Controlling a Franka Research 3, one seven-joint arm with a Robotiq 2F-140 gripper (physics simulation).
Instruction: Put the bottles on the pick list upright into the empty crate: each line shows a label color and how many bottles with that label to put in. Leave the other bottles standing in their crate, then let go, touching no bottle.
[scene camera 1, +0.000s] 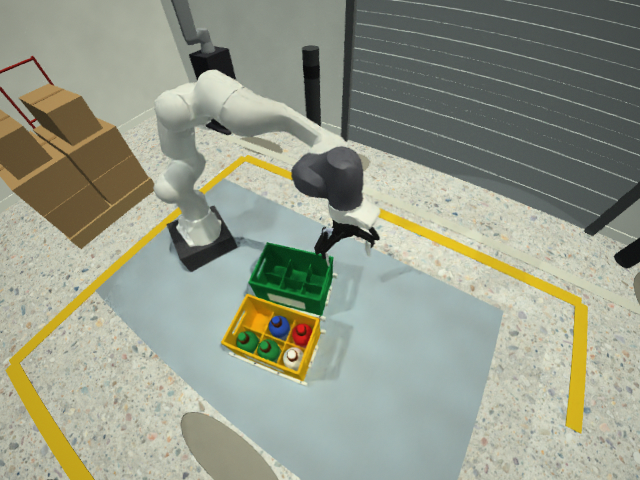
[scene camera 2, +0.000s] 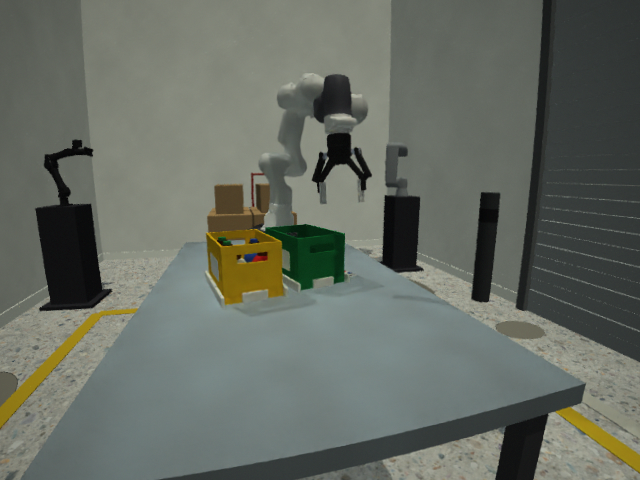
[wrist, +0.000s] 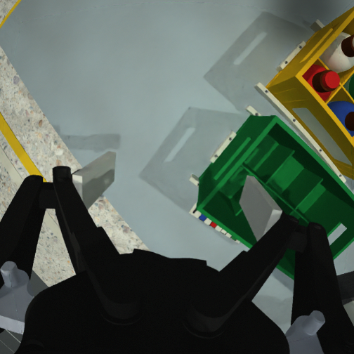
In view: the gripper (scene camera 2: 341, 203).
The gripper is seen too in scene camera 1 (scene camera 1: 347, 257) and in the wrist view (wrist: 178, 177).
